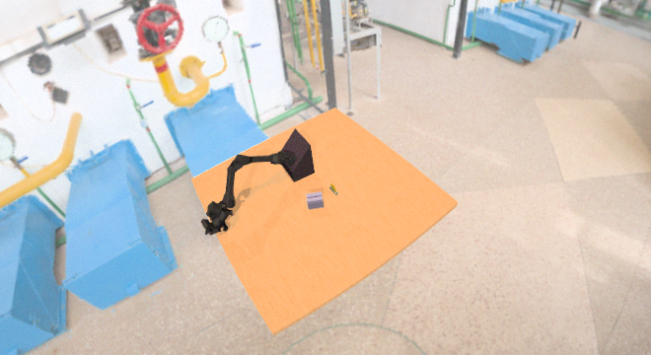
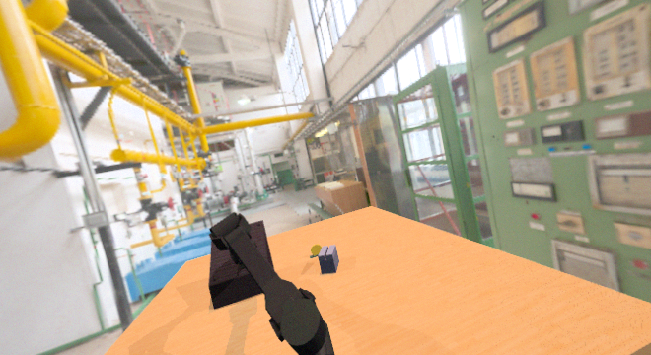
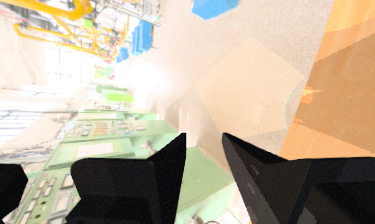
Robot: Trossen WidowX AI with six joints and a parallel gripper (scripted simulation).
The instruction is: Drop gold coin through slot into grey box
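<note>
My gripper tip is now 820 mm to the right of the gold coin, 40 mm short of it and 20 mm above it.
</note>
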